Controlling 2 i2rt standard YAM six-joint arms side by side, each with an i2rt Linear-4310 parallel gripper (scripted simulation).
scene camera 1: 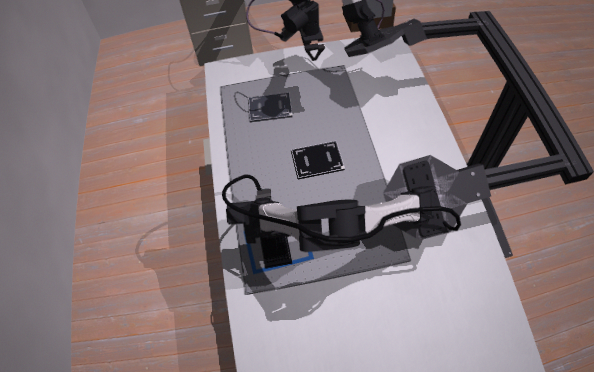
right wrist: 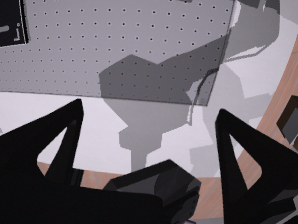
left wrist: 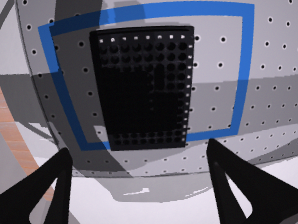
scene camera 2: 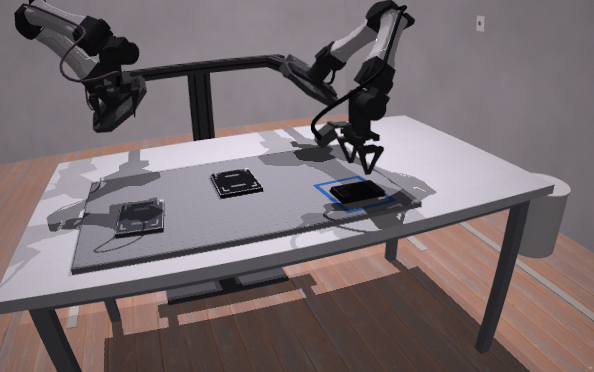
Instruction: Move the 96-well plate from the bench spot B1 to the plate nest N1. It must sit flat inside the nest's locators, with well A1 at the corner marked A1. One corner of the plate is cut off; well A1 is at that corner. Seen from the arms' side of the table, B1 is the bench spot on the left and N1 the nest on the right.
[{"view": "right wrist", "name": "right gripper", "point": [151,110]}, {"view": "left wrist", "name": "left gripper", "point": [137,151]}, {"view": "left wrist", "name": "black 96-well plate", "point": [135,46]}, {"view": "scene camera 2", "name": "left gripper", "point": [359,168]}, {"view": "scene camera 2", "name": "black 96-well plate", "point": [358,191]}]
